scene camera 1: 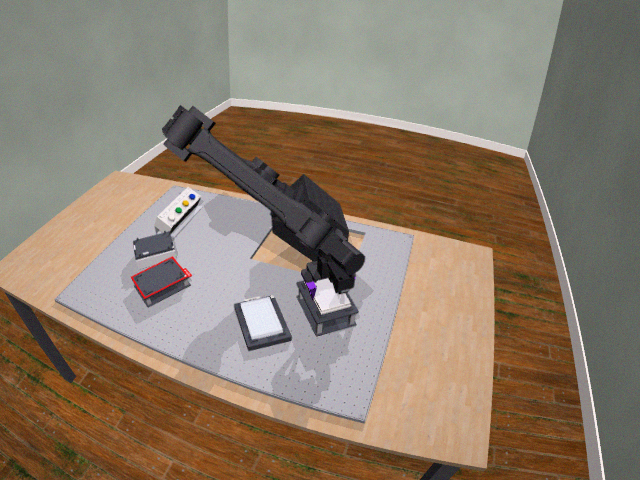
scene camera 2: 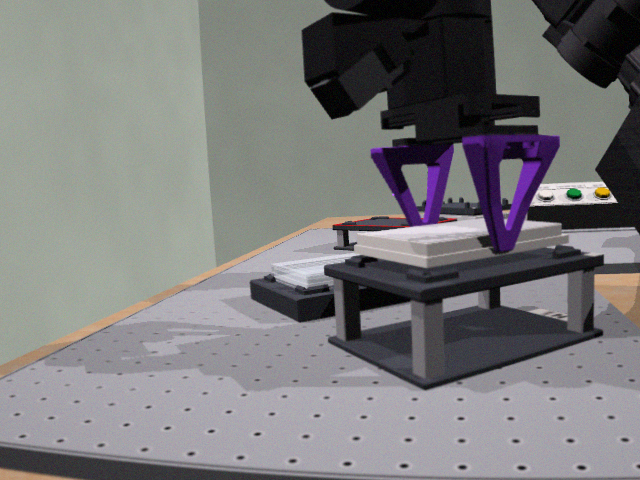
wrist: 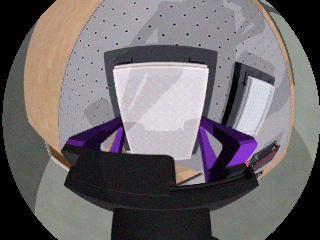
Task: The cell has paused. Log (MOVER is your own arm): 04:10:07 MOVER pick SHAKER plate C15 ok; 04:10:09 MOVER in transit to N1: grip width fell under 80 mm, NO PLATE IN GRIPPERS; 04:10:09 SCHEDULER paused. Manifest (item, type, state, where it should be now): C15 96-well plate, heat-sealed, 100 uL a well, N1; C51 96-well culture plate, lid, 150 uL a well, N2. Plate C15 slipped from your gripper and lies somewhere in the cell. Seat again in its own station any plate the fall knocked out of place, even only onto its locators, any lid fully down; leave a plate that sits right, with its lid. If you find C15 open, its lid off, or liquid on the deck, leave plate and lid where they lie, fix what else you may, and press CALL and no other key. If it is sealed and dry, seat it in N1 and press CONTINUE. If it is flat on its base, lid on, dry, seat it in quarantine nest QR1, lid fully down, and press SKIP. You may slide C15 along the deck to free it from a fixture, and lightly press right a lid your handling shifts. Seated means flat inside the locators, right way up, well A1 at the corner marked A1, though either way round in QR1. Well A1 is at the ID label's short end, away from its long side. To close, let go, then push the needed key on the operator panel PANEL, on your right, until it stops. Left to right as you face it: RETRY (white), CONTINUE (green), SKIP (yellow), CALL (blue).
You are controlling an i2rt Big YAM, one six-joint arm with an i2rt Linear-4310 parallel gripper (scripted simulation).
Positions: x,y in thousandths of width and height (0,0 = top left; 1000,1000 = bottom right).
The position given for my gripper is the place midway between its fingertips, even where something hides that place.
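Observation:
There's a clear lid (scene camera 2: 487,564), (scene camera 1: 407,657), (wrist: 811,398), and there's a white plate (scene camera 2: 666,514), (scene camera 1: 510,626), (wrist: 505,431). As for my gripper (scene camera 2: 721,511), (wrist: 505,498), I can see that too.

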